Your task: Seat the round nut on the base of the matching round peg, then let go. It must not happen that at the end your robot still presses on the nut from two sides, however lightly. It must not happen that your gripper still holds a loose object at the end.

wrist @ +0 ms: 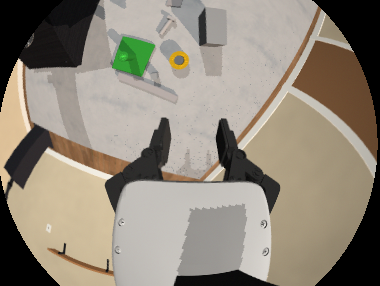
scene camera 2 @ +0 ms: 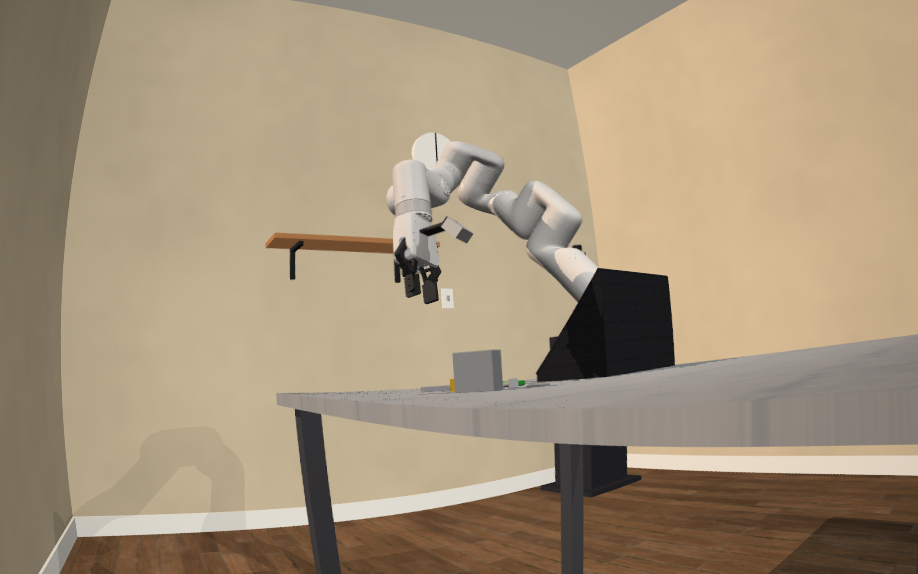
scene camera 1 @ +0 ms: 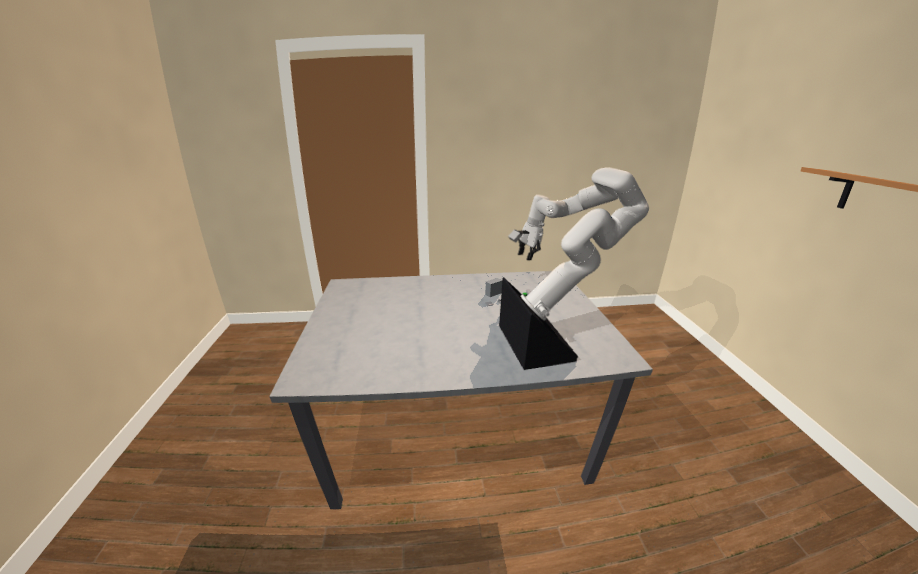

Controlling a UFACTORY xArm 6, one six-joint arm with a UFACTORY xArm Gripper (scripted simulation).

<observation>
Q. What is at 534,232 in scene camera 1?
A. My gripper.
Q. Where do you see a grey block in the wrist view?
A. At 212,28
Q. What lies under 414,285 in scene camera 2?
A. My gripper.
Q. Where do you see a grey block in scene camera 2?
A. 477,371
</observation>
